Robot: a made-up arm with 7 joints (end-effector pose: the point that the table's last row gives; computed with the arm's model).
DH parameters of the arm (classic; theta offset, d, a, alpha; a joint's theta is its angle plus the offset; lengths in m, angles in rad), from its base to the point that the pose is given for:
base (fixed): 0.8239 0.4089 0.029 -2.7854
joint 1: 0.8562 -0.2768 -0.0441 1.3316
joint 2: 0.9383 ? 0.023 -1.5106
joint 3: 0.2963 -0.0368 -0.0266 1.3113
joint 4: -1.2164 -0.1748 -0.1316 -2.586
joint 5: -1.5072 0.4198 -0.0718 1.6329
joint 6: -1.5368 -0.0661 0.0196 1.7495
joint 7: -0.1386 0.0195 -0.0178 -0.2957
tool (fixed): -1.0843 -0.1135 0 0
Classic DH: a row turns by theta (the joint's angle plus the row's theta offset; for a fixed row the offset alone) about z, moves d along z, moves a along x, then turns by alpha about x.
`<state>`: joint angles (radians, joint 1 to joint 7).
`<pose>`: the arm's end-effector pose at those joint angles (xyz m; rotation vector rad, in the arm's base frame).
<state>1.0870 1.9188 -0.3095 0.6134 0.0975 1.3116 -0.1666</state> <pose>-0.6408 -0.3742 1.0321 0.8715 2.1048 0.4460</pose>
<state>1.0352 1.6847 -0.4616 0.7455 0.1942 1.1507 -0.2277</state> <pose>-0.6690 -0.3416 1.0004 0.7115 2.0524 0.1107</pose>
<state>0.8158 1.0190 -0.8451 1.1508 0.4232 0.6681 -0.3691</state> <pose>-0.6679 -0.4329 0.7272 0.5032 1.6247 -0.3963</pose>
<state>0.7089 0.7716 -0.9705 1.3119 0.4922 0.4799 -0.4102</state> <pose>-0.5891 -0.5264 0.6002 0.5042 1.4470 -0.4133</pose>
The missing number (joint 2, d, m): -0.1909
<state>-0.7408 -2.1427 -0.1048 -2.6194 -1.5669 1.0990 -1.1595</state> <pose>0.1280 -0.8934 0.5561 -0.7983 1.5499 1.7401</pose>
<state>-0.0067 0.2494 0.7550 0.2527 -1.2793 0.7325 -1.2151</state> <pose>-0.0749 -0.6718 1.1110 -1.7889 1.4173 -0.2217</pose>
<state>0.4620 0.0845 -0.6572 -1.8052 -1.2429 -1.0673 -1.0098</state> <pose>0.1691 -0.6905 0.5776 0.9815 -0.0802 -0.0426</pose>
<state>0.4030 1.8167 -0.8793 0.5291 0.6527 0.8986 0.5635</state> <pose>-0.6018 -0.5219 0.7826 0.9871 1.3937 0.1242</pose>
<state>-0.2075 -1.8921 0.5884 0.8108 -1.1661 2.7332 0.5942</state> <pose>-0.0633 -0.7380 0.3491 -1.6894 1.0127 0.6490</pose>
